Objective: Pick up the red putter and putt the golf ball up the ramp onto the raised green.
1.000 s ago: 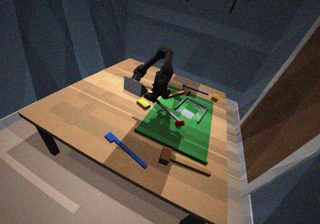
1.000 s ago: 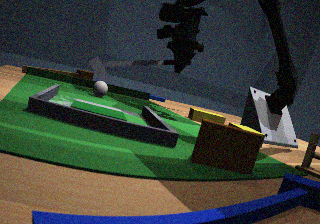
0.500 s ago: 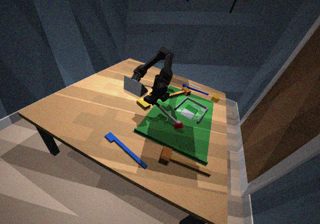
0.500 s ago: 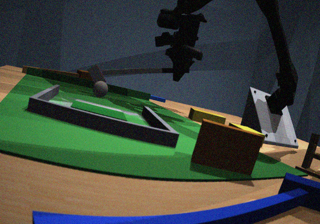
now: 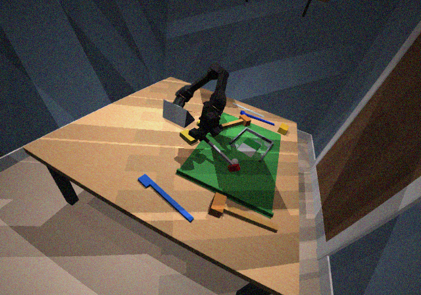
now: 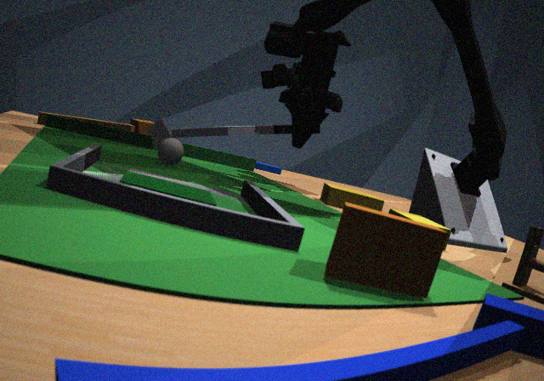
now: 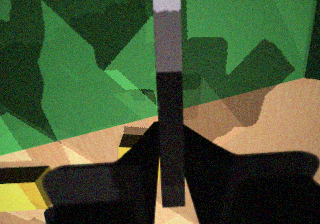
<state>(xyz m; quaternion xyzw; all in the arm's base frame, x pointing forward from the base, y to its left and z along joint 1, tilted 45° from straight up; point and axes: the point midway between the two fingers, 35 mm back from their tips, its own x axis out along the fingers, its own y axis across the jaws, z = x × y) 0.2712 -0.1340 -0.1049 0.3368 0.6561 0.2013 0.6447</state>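
Now: gripper tip 12 cm short of the red putter and 2 cm to the left of it. From my gripper tip the other things lie so: golf ball (21 cm ahead, 5 cm below, 1 cm to the left).
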